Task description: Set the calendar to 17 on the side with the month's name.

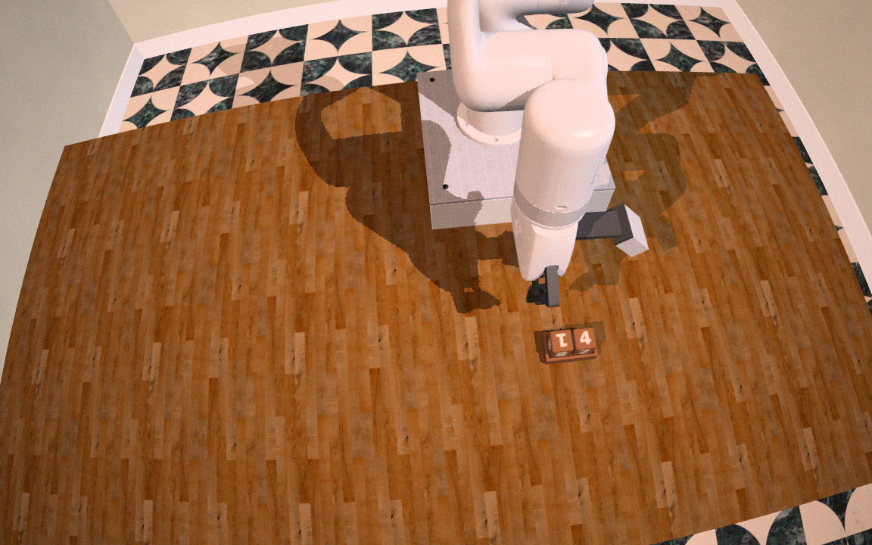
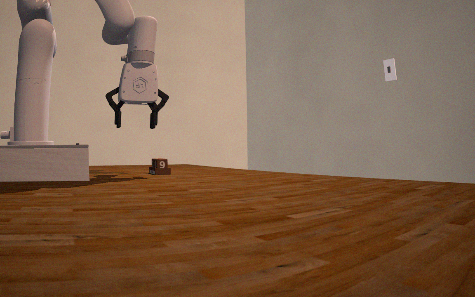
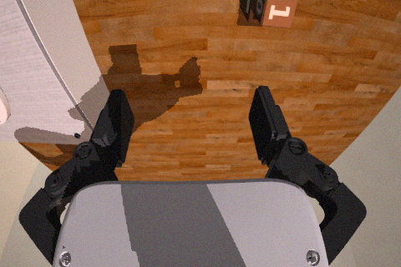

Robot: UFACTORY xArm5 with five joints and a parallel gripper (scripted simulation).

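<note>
Right now my hand is 7 cm short of the brown tray, 7 cm to the right of it and 12 cm above it.
</note>
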